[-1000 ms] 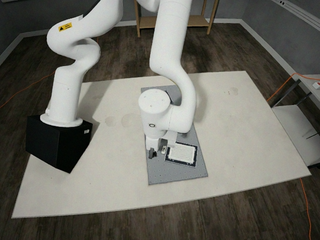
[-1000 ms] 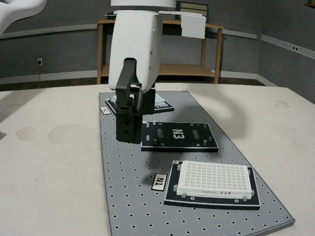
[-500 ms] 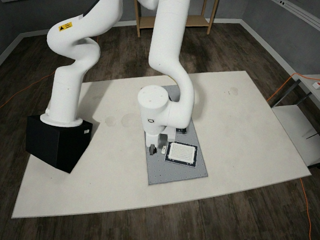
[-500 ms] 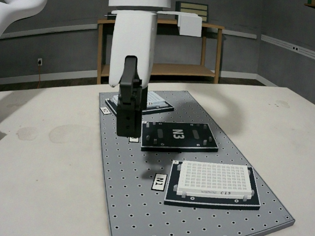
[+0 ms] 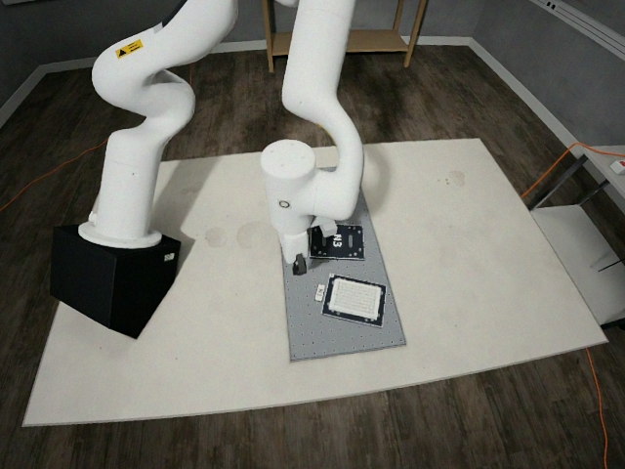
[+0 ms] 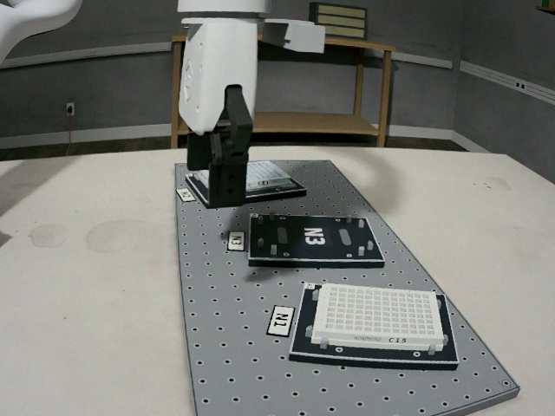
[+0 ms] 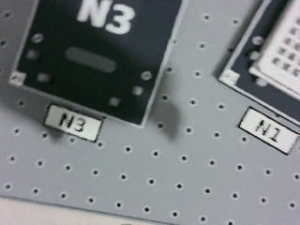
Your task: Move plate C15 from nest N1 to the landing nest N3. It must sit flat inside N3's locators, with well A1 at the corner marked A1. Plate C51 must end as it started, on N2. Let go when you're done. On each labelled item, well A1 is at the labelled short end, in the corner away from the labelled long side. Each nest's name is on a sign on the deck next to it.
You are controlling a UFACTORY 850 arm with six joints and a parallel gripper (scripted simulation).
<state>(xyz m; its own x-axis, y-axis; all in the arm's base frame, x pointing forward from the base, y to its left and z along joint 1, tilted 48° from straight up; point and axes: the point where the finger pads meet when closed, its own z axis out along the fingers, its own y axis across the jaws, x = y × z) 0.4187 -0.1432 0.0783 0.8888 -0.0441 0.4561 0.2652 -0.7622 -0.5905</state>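
My gripper is now 160 mm short of the white well plate C15, 110 mm above it and 70 mm to the left of it. Also, from my hand: clear plate C51: 300 mm to the left, 110 mm below, 40 mm ahead; nest N3: 130 mm below, 120 mm ahead, 110 mm to the left; nest N1: 160 mm ahead, 130 mm below, 70 mm to the right.
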